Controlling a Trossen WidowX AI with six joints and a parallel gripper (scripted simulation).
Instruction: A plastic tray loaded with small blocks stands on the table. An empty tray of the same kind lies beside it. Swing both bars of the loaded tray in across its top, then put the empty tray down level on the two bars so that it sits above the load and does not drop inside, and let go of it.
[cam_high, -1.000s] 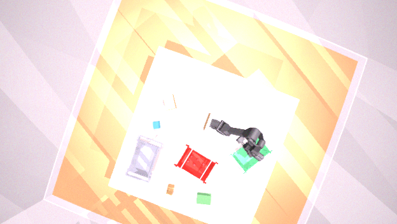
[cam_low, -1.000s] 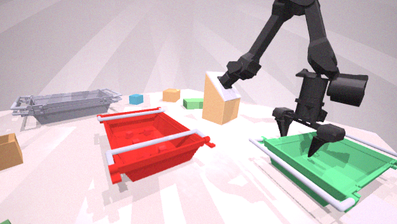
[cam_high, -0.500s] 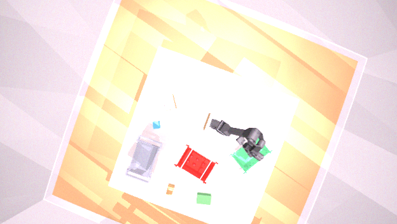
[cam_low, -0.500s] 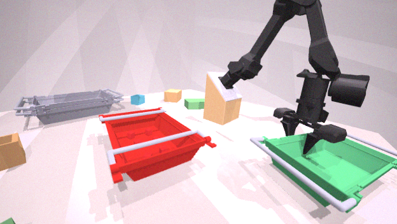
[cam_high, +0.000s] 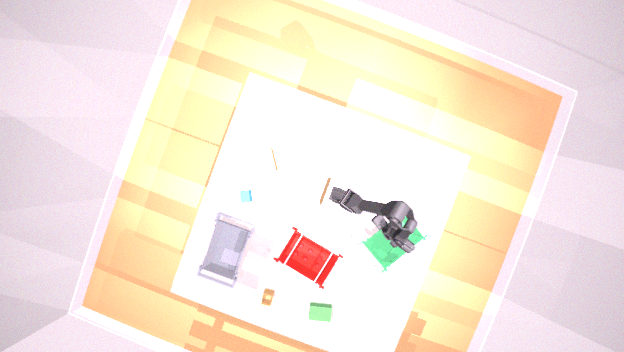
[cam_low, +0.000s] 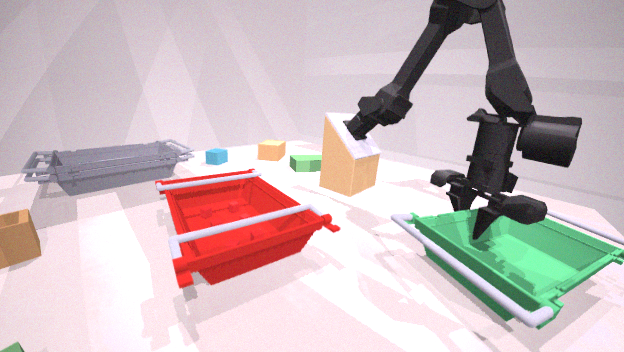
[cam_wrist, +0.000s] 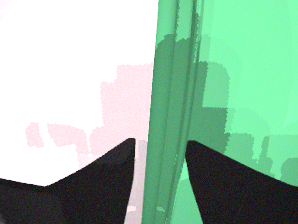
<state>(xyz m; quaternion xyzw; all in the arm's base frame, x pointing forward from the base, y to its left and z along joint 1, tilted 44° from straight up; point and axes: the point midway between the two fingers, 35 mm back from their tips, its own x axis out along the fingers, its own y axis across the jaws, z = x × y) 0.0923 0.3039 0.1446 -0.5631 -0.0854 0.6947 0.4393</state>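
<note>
Now: the green tray 4 cm ahead of my gripper tip, 7 cm to the left of it and 3 cm above it. From my gripper tip the other things lie so: brown box (57 cm ahead, 46 cm to the right); blue cube (9 cm ahead, 75 cm to the right, 1 cm above).
</note>
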